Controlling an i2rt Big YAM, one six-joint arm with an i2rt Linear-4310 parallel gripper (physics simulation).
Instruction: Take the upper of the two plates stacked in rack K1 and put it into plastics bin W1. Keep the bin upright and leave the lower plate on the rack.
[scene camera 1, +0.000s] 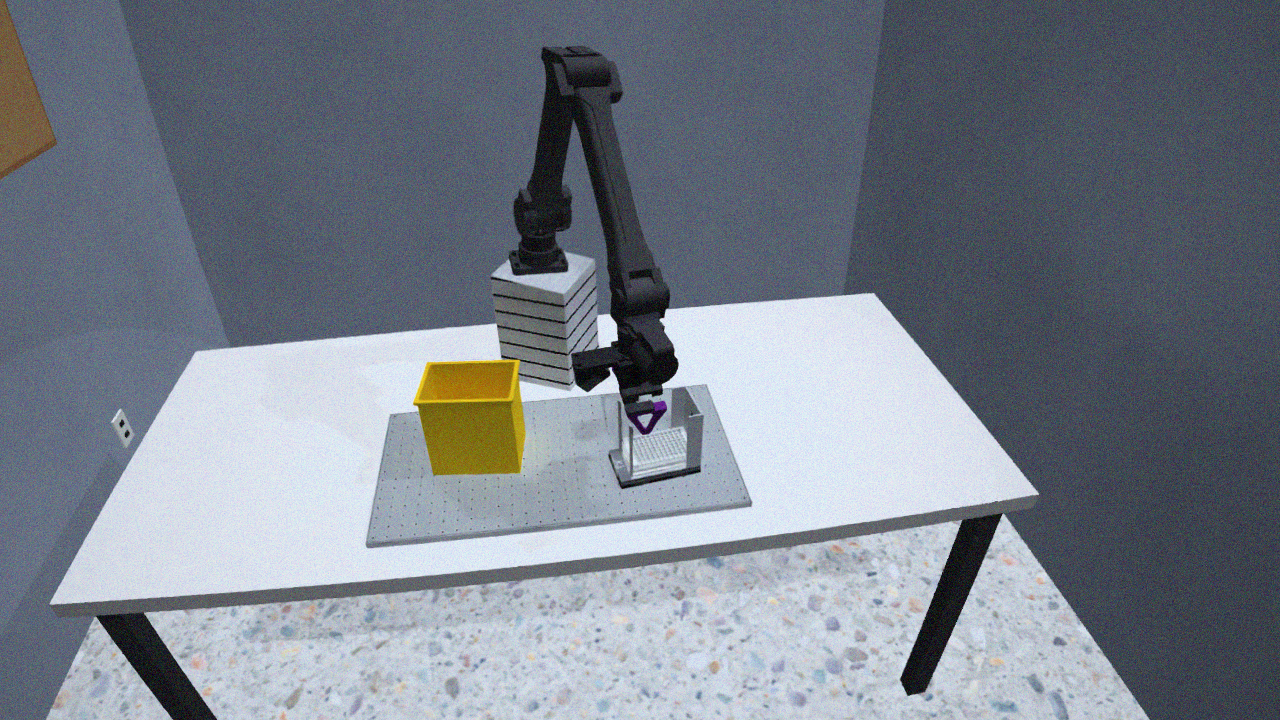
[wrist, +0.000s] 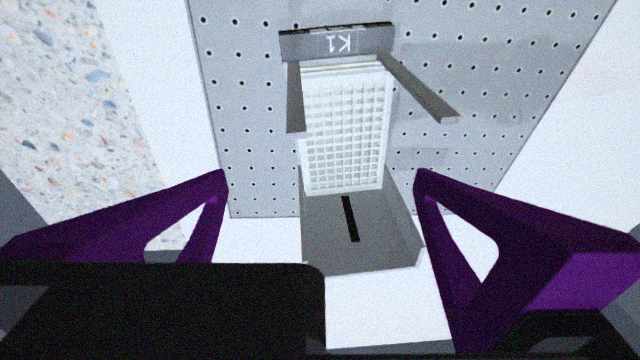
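Rack K1 (scene camera 1: 694, 440) (wrist: 295, 47) stands upright on the right part of the perforated board. The upper plate (scene camera 1: 658, 447) (wrist: 345, 137), white with a grid of wells, lies flat between the rack's uprights. The lower plate is mostly hidden under it; stacked edges show at the label end in the wrist view. The yellow plastics bin W1 (scene camera 1: 474, 438) stands upright on the board's left part and does not show in the wrist view. My gripper (scene camera 1: 645, 428) (wrist: 320, 179) is open and empty, pointing down above the rack, with its purple fingertips apart from the plates.
The perforated grey board (scene camera 1: 554, 501) (wrist: 245, 95) lies on the white table (scene camera 1: 832, 429). The rack's tall grey end panel (wrist: 350, 250) and its narrow uprights rise around the plates. The arm's striped pedestal (scene camera 1: 532, 331) stands behind the board, behind and right of the bin.
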